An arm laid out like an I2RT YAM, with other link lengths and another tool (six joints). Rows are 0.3 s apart.
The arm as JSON. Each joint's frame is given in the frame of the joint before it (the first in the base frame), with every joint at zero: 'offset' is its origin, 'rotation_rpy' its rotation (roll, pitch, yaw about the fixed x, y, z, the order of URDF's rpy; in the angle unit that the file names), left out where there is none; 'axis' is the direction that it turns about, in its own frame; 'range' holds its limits. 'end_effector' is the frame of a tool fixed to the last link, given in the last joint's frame.
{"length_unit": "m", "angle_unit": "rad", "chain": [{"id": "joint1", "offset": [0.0, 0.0, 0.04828], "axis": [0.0, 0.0, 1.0], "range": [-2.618, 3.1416]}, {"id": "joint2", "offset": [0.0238, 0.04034, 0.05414], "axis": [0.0, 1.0, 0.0], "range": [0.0, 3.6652]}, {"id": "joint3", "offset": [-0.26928, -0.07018, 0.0], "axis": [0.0, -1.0, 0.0], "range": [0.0, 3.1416]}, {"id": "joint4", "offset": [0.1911, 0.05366, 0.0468], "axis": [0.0, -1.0, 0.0], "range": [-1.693, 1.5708]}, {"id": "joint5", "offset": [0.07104, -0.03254, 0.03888], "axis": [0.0, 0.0, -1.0], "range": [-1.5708, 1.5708]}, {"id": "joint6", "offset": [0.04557, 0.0, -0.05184], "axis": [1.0, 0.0, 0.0], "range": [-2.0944, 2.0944]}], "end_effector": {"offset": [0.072, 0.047, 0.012], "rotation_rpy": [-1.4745, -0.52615, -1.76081]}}
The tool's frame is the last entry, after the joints.
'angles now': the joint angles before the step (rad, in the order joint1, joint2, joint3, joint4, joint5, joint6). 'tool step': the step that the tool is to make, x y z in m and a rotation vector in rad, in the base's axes. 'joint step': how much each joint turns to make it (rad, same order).
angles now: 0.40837 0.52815 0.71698 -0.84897 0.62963 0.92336
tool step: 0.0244 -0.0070 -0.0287 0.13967 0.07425 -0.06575
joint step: -0.32070 0.10844 -0.11731 0.20720 -0.29500 -0.04163
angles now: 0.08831 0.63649 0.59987 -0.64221 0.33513 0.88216
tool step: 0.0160 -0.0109 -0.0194 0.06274 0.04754 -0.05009
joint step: -0.13993 0.10612 -0.06357 0.12591 -0.10963 -0.00963
